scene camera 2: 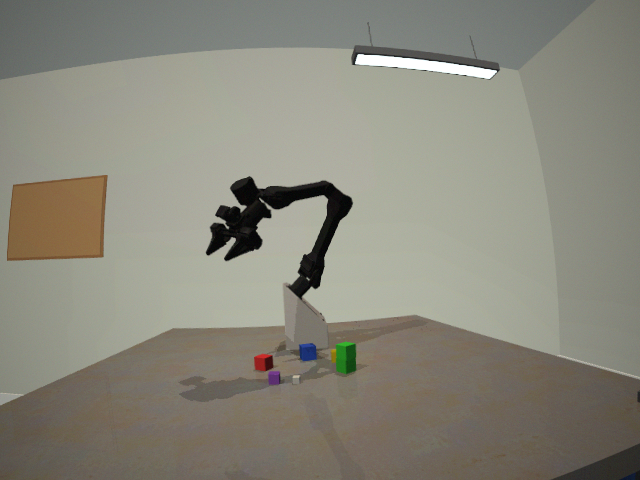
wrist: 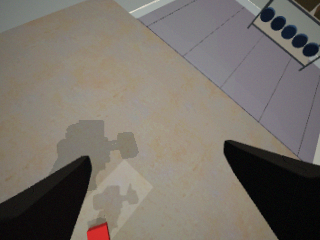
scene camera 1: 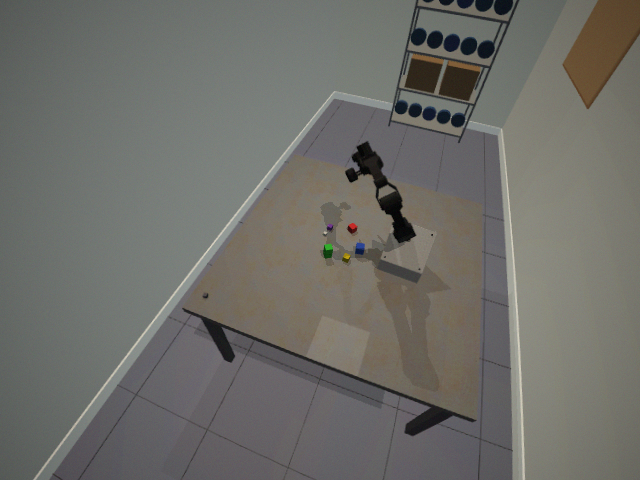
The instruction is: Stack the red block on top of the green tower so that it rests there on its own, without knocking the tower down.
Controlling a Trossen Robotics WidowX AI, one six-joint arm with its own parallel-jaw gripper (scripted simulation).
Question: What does my gripper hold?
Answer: Nothing.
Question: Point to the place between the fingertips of my gripper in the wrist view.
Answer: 159, 154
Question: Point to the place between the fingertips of my gripper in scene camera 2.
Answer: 215, 257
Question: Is my gripper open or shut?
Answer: Open.
